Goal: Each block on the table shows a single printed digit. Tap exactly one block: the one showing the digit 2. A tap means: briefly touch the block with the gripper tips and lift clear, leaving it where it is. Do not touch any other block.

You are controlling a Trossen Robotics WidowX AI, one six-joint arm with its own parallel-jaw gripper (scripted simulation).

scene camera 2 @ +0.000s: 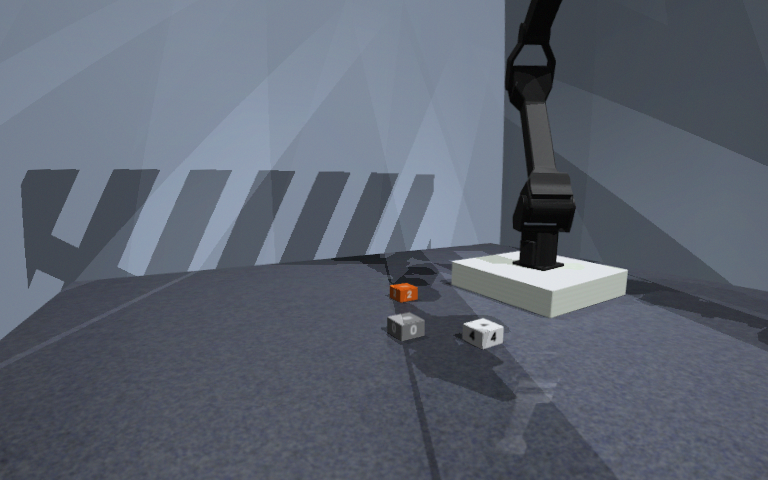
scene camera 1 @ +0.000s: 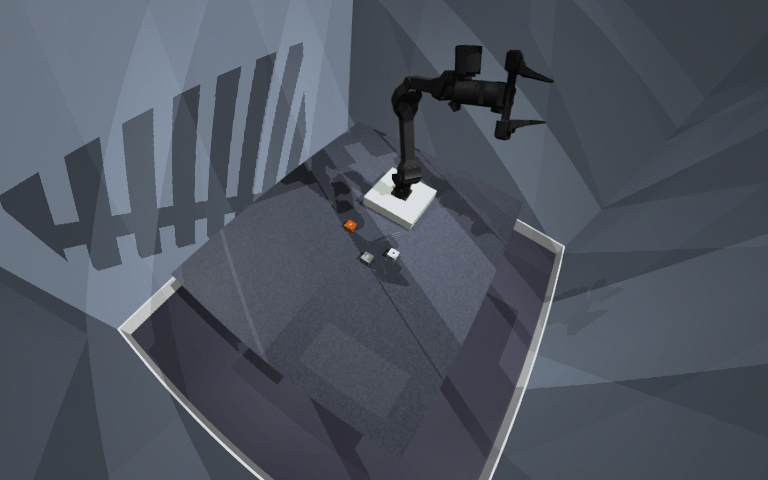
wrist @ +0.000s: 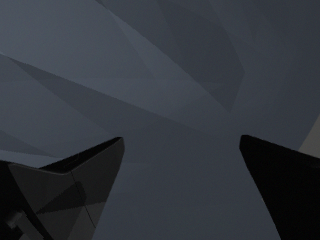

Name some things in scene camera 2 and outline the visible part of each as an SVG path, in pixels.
A grey block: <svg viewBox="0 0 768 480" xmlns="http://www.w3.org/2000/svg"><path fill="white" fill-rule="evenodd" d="M387 318L387 332L400 341L425 336L425 320L419 316L406 313Z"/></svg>
